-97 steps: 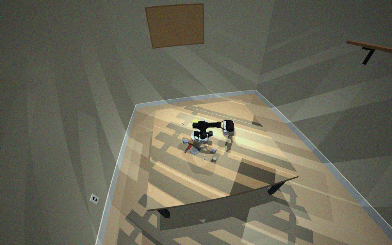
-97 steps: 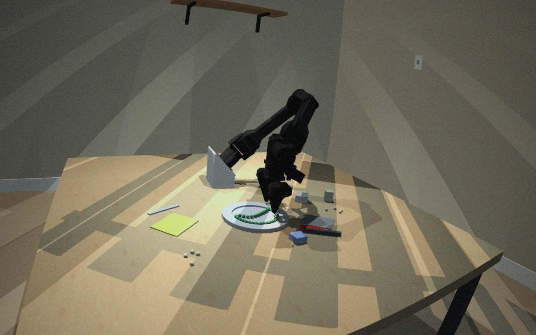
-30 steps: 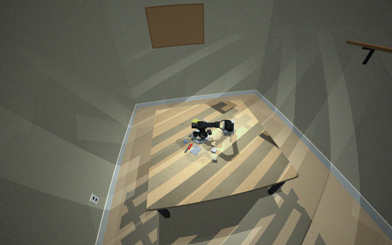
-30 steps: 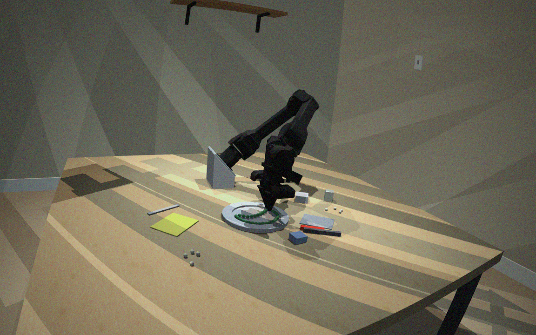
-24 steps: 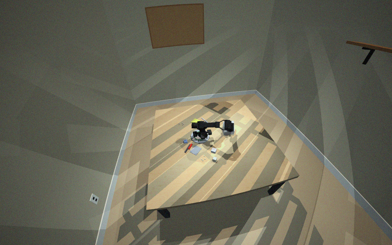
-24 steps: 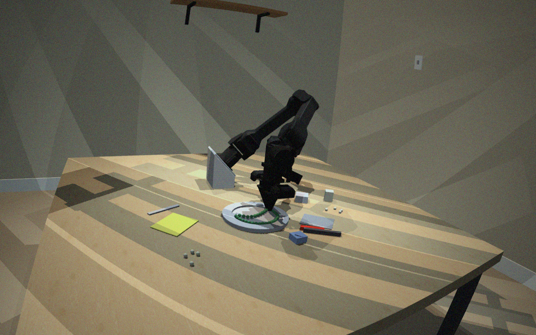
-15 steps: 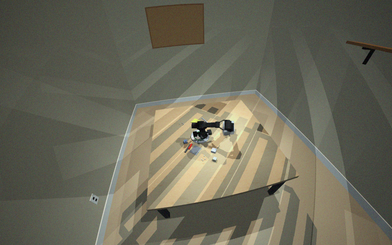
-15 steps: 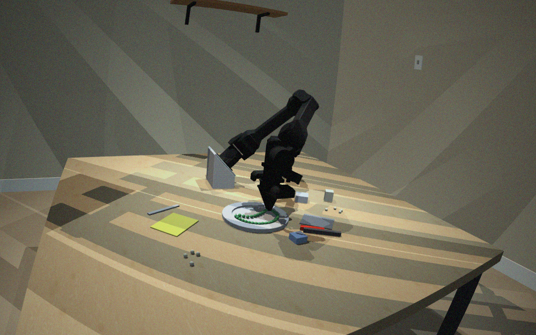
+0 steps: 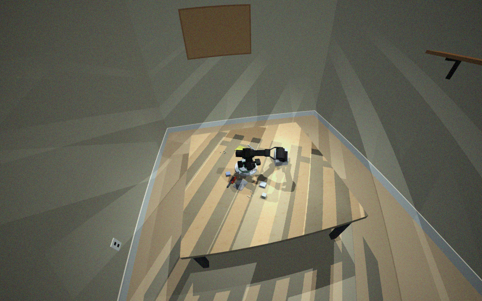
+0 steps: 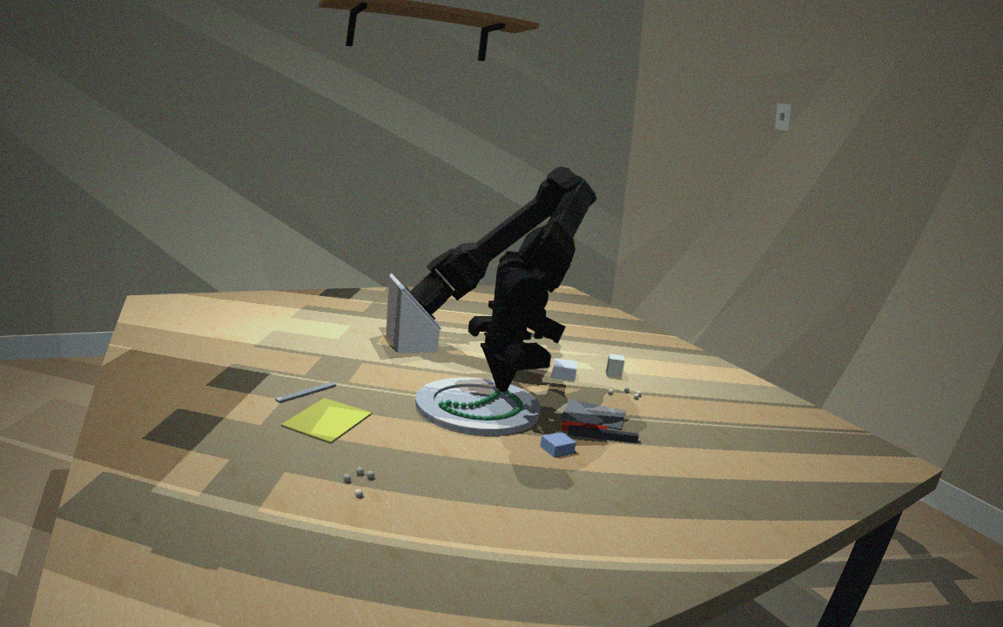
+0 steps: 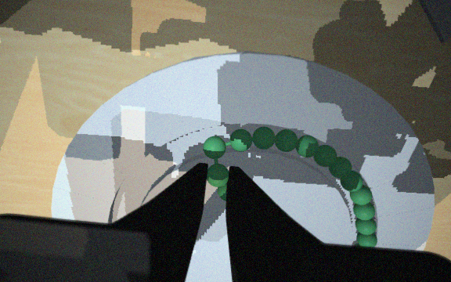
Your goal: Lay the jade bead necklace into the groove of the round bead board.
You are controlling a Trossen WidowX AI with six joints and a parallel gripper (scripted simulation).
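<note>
My gripper tip is now 5 cm to the left of the round grey bead board, 1 cm short of it and 1 cm above it. Round my gripper tip: grey plate: 11 cm to the left, 11 cm ahead, 2 cm below; then blue block: 18 cm ahead, 2 cm to the right, 1 cm below; then red and black pen: 16 cm ahead, 6 cm to the left, 1 cm below.
</note>
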